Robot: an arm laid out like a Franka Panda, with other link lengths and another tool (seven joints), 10 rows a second.
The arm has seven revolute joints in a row. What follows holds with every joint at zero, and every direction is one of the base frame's.
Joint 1 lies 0.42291 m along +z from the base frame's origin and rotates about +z.
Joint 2 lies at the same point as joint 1 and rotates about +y.
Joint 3 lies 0.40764 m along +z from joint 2 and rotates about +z.
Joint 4 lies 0.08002 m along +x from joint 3 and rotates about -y.
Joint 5 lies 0.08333 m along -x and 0.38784 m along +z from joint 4 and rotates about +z.
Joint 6 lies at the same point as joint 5 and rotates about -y.
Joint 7 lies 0.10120 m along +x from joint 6 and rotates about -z.
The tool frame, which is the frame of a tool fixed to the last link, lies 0.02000 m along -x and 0.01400 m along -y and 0.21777 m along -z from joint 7; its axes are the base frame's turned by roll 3.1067, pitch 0.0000 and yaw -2.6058 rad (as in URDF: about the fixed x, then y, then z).
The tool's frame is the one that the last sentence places.
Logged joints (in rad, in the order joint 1, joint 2, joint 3, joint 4, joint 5, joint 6, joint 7), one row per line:
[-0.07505, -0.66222, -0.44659, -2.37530, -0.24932, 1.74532, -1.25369]
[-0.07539, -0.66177, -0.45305, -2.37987, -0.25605, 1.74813, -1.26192]
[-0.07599, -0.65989, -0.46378, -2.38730, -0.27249, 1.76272, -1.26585]
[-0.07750, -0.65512, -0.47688, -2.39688, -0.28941, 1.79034, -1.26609]
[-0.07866, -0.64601, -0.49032, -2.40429, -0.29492, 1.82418, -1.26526]
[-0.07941, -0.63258, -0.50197, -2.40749, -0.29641, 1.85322, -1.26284]
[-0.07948, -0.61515, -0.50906, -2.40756, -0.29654, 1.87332, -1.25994]
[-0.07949, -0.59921, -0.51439, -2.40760, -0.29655, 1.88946, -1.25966]
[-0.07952, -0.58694, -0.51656, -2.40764, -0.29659, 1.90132, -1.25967]
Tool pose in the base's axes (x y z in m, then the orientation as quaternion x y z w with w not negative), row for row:
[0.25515, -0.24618, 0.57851, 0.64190, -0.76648, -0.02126, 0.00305]
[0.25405, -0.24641, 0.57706, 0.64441, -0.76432, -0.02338, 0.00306]
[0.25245, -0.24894, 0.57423, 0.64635, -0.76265, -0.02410, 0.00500]
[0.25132, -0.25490, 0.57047, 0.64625, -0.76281, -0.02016, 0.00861]
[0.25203, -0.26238, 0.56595, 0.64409, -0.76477, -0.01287, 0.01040]
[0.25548, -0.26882, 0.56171, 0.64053, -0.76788, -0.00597, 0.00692]
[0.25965, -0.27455, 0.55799, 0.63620, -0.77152, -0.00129, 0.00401]
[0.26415, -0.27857, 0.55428, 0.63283, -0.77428, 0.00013, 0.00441]
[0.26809, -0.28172, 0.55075, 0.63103, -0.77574, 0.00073, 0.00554]
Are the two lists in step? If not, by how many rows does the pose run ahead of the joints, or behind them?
The pose runs 1 row behind the joints: the pose in row i belongs to the joints in row i - 1.
